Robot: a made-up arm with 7 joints.
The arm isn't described. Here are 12 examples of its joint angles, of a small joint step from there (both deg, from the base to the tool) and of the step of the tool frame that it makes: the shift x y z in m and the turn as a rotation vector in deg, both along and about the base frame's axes.
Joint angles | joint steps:
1: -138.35 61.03 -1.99 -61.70 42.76 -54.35 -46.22 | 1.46 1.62 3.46 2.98 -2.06 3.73 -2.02
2: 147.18 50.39 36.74 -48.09 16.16 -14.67 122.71 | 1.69 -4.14 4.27 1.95 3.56 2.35 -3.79
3: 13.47 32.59 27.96 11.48 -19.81 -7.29 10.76 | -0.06 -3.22 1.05 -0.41 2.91 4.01 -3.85
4: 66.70 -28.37 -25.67 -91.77 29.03 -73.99 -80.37 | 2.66 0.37 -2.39 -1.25 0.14 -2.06 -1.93
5: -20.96 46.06 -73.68 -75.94 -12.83 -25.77 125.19 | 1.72 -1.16 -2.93 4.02 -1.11 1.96 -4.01
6: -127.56 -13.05 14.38 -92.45 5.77 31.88 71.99 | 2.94 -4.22 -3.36 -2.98 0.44 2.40 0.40
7: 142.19 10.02 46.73 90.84 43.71 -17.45 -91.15 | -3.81 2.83 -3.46 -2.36 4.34 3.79 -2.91
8: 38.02 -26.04 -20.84 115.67 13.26 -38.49 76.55 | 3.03 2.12 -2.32 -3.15 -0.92 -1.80 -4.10
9: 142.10 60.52 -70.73 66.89 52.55 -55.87 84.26 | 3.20 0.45 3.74 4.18 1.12 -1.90 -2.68
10: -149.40 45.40 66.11 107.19 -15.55 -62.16 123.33 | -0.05 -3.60 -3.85 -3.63 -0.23 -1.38 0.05
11: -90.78 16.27 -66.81 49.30 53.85 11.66 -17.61 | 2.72 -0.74 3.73 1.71 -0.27 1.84 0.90
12: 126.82 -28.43 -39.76 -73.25 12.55 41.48 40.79 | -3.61 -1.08 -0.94 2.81 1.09 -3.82 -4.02
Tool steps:
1: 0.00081 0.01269 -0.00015 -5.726 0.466 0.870
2: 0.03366 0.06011 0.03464 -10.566 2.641 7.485
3: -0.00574 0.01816 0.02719 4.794 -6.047 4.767
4: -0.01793 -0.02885 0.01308 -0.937 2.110 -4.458
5: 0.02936 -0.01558 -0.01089 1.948 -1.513 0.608
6: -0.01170 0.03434 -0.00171 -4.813 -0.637 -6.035
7: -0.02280 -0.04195 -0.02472 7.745 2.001 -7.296
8: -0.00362 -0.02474 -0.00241 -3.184 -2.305 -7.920
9: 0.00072 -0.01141 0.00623 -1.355 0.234 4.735
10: 0.00411 -0.02966 0.01940 3.754 -1.889 -0.899
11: 0.00185 0.00577 0.00010 -0.508 3.710 -2.210
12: 0.02034 0.00096 -0.02634 7.091 8.683 2.344
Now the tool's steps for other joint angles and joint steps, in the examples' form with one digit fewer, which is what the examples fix.
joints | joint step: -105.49 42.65 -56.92 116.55 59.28 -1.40 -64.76 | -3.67 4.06 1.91 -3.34 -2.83 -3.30 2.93
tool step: -0.0186 -0.0605 0.0226 -6.40 6.00 5.86
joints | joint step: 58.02 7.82 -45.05 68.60 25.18 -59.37 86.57 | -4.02 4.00 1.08 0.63 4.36 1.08 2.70
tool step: -0.0241 0.0232 -0.0125 7.93 4.77 2.55
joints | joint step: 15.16 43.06 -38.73 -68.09 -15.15 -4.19 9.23 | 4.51 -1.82 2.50 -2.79 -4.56 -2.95 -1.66
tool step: -0.0019 -0.0460 0.0188 -4.63 1.28 -5.36
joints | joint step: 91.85 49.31 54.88 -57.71 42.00 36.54 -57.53 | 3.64 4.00 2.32 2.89 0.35 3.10 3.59
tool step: -0.0251 -0.0131 0.0288 2.52 -3.04 -5.00
